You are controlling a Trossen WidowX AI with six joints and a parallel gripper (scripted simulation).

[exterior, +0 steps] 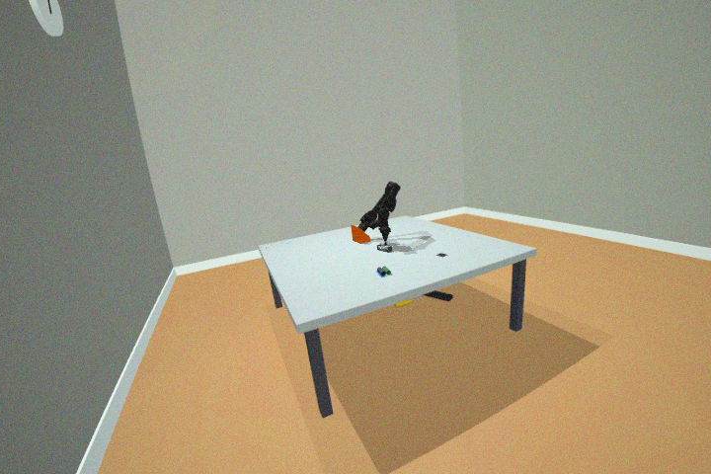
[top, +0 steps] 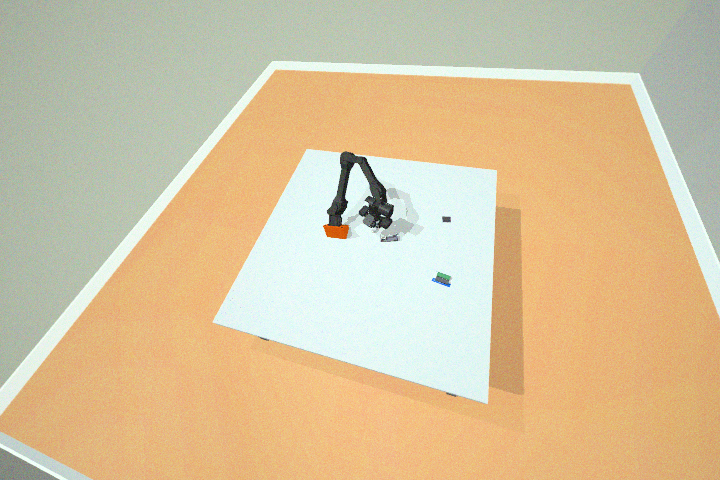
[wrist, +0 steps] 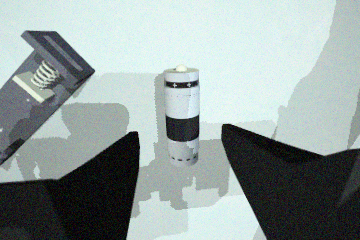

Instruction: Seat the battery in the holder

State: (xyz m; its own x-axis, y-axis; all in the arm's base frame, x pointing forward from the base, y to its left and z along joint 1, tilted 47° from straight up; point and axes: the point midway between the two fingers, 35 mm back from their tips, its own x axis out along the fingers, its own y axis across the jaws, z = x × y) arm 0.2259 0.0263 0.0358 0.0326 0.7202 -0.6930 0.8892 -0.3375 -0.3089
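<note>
My gripper tip is 2 cm above the white battery. From my gripper tip the other things lie so: dark square (38 cm ahead, 11 cm to the left, 3 cm below); then yellow screwdriver (39 cm ahead, 14 cm to the right, 22 cm below).
</note>
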